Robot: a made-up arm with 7 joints.
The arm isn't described. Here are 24 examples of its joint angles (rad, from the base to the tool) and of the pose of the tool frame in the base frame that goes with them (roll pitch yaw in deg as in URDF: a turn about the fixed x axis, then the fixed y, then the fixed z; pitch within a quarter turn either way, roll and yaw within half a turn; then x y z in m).
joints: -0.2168 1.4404 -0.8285 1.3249 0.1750 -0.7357 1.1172
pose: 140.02 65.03 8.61 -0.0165 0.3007 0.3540
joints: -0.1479 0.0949 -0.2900 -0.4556 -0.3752 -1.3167 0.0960
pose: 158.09 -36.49 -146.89 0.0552 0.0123 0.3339
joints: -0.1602 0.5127 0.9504 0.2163 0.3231 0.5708 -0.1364
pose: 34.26 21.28 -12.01 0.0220 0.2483 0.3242
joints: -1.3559 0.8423 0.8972 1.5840 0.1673 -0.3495 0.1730
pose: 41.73 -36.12 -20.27 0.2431 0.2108 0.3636
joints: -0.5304 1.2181 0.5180 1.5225 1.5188 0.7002 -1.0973
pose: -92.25 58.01 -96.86 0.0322 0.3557 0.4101
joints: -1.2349 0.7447 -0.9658 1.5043 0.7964 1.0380 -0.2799
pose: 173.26 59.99 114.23 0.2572 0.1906 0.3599
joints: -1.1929 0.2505 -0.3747 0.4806 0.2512 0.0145 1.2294
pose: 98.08 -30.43 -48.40 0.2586 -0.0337 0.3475
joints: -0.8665 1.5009 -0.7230 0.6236 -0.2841 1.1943 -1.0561
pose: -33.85 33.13 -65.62 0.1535 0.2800 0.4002
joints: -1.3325 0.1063 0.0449 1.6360 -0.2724 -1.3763 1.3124
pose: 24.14 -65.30 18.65 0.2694 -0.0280 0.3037
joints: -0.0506 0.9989 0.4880 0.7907 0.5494 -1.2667 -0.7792
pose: 3.16 45.54 -148.42 0.0529 0.2578 0.3712
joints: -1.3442 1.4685 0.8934 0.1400 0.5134 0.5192 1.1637
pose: 9.64 -66.32 125.04 0.0564 0.2293 0.5694
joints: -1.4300 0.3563 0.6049 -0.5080 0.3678 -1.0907 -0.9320
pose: -168.64 18.20 -37.04 0.1147 0.0991 0.4972
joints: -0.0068 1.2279 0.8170 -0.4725 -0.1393 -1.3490 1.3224
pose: 174.36 -8.34 -123.35 0.0601 0.1324 0.4518
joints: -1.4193 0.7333 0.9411 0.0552 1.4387 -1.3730 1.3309
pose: -144.82 -21.13 -71.54 0.1727 0.2072 0.4797
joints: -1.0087 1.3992 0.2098 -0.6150 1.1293 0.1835 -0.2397
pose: 171.30 1.92 6.29 0.0647 0.0948 0.5387
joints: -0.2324 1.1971 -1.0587 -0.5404 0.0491 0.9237 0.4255
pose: 4.63 60.78 -120.47 0.0201 0.0883 0.2927
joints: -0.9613 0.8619 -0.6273 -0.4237 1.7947 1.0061 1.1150
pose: -161.92 -51.17 -41.03 0.1806 0.0647 0.4385
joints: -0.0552 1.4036 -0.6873 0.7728 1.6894 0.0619 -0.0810
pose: -89.01 -3.19 120.03 0.0651 0.2533 0.3397
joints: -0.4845 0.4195 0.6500 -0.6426 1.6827 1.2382 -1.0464
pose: 49.88 20.03 -1.21 0.0133 0.1767 0.4439
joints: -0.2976 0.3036 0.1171 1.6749 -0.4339 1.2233 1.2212
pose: -158.52 45.15 -167.15 -0.0132 0.0761 0.1552
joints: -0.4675 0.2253 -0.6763 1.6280 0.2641 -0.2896 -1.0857
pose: -46.65 -27.92 -133.34 0.0714 0.1075 0.1276
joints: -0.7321 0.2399 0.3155 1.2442 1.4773 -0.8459 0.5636
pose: 66.14 35.15 -91.44 0.1536 0.1253 0.2117
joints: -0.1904 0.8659 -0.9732 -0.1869 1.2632 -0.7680 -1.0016
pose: -21.58 14.48 111.00 0.0432 0.0265 0.2796
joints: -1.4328 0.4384 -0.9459 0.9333 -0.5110 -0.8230 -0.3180
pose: 77.35 18.05 -131.47 0.2944 -0.0054 0.3721
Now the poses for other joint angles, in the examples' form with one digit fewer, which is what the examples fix.
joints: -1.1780 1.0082 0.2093 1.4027 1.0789 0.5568 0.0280
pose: 78.7 64.5 18.0 0.186 0.271 0.394
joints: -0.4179 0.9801 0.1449 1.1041 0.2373 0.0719 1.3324
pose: 112.7 10.3 35.0 0.084 0.252 0.271
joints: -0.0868 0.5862 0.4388 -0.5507 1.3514 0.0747 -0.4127
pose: 138.7 61.5 11.5 0.056 0.149 0.427
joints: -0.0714 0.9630 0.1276 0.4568 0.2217 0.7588 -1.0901
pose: -38.3 20.9 -85.1 0.071 0.274 0.320
